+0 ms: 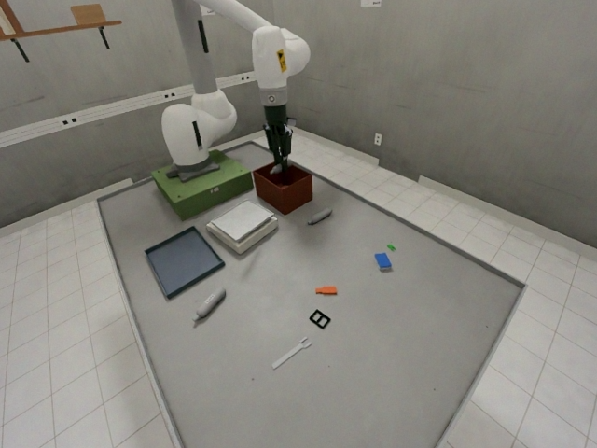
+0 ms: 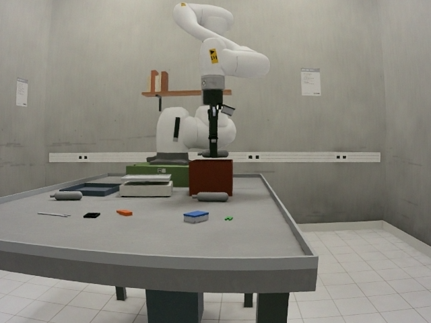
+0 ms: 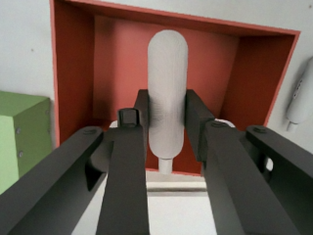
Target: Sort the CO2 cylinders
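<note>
The grey CO2 cylinder lies 30 mm below my hand and 20 mm to the right of it. From my hand the other things lie so: white scale (240 mm to the right, 130 mm below, 70 mm ahead); then scale plate (230 mm to the right, 110 mm below, 80 mm ahead); then red-brown scrap bin (130 mm below).
</note>
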